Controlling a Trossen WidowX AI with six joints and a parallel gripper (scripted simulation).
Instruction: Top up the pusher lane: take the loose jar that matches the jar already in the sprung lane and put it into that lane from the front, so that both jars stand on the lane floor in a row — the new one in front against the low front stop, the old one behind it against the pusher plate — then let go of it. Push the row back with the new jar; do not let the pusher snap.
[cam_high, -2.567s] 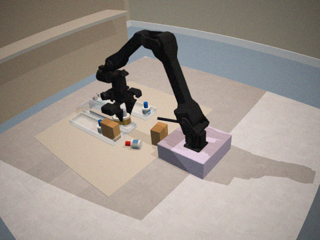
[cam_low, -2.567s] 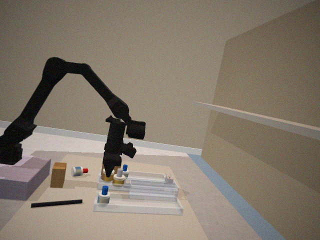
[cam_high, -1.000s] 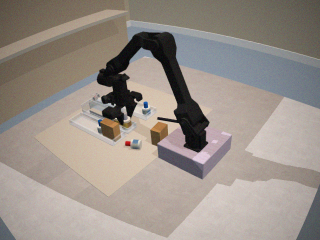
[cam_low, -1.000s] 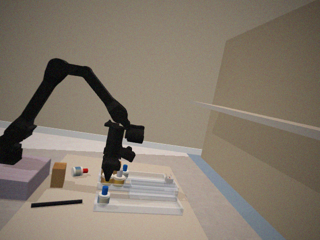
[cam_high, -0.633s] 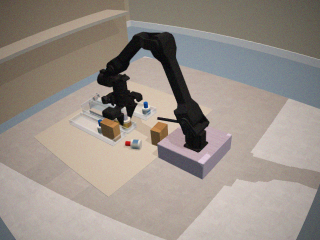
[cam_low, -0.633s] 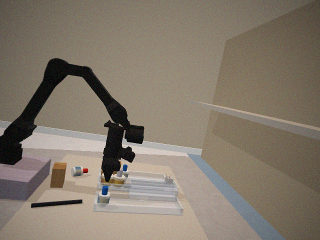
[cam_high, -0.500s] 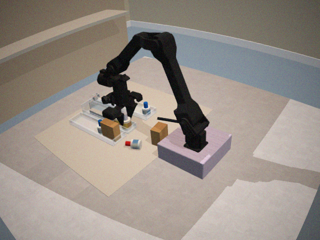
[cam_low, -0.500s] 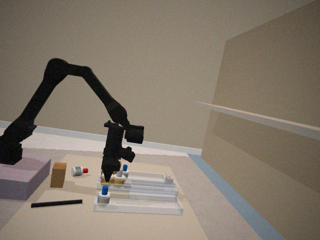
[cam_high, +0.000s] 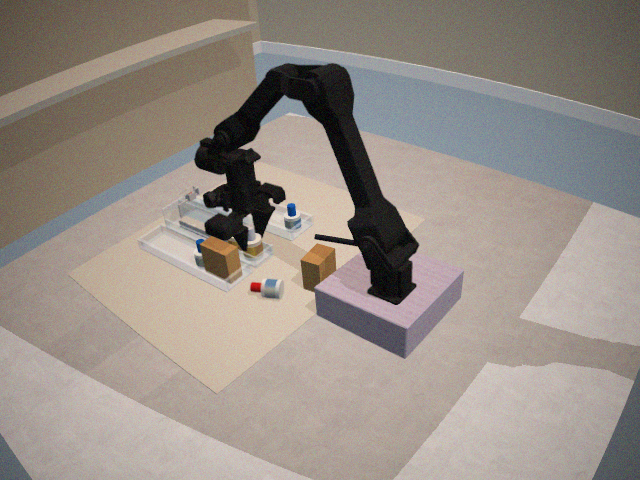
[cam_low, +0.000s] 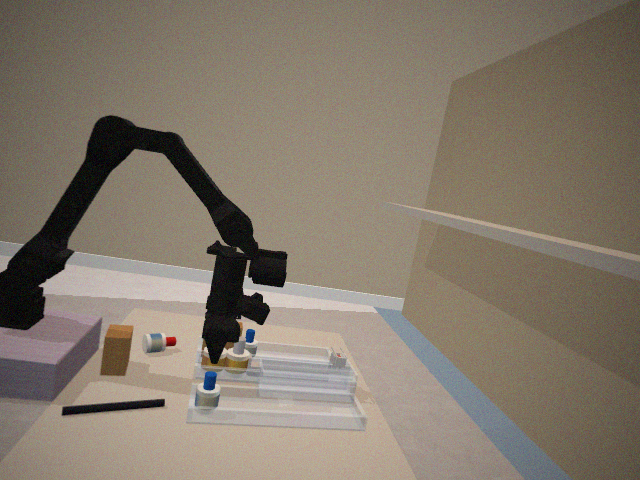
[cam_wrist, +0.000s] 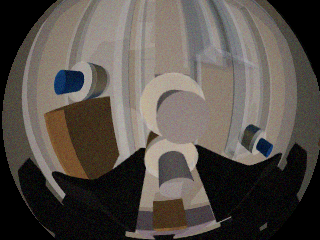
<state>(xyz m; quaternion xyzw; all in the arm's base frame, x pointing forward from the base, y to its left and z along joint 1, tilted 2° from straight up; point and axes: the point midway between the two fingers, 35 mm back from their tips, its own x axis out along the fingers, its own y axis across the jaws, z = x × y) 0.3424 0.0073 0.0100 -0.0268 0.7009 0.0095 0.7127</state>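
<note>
The brown box lies 10 mm ahead of my gripper tip, 80 mm to the left of it and 10 mm above it. The rest, counted from my gripper tip: black rod (130 mm behind, 150 mm to the right, 30 mm below); clear lane (150 mm ahead, 20 mm to the right, 10 mm below).
</note>
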